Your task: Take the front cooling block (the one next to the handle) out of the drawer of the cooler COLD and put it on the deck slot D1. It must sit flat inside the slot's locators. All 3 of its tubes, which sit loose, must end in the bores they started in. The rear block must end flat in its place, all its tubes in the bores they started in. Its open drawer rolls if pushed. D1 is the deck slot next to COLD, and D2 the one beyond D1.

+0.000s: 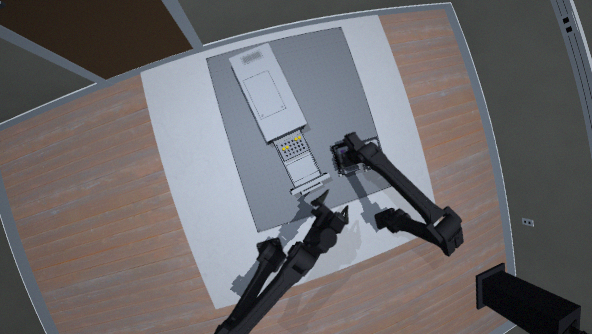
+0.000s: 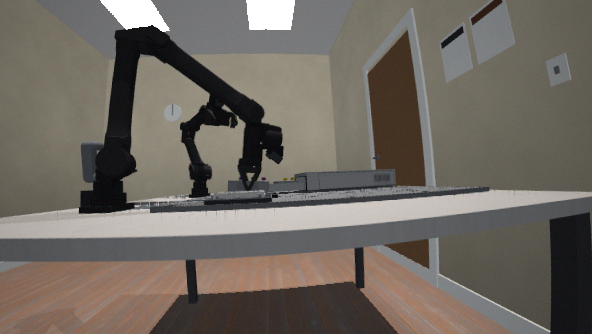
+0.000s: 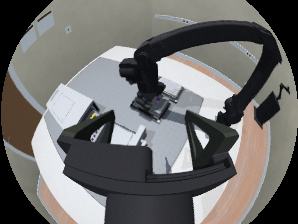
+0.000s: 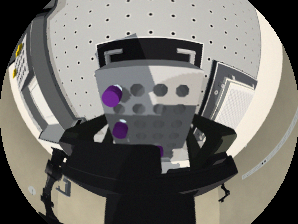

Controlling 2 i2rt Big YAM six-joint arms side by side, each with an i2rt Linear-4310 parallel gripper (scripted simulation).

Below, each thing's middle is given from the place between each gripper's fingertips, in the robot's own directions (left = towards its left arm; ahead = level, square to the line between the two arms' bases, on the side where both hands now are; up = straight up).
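The pale plate [image 4: 231, 106] is 1 cm below my right hand and 14 cm to the right of it. Counted from my right hand too, the drawer [image 1: 303, 170] is 1 cm above, 4 cm ahead and 24 cm to the left.
From my left hand, the drawer is 27 cm below, 16 cm ahead and 7 cm to the left. And the pale plate is 29 cm below my left hand, 13 cm ahead of it and 31 cm to the right of it.
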